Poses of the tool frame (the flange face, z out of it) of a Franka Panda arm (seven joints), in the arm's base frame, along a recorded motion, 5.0 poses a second.
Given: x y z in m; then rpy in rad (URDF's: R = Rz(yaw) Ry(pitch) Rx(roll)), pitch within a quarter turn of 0, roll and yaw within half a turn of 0.
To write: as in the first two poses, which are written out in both.
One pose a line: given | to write
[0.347, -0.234, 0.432, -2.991, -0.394, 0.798] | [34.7, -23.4, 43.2, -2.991, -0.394, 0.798]
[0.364, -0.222, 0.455, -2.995, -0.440, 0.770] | [36.4, -22.2, 45.5, -2.995, -0.440, 0.770]
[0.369, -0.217, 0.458, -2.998, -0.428, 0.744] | [36.9, -21.7, 45.8, -2.998, -0.428, 0.744]
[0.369, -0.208, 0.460, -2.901, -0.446, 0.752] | [36.9, -20.8, 46.0, -2.901, -0.446, 0.752]
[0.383, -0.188, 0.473, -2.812, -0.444, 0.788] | [38.3, -18.8, 47.3, -2.812, -0.444, 0.788]
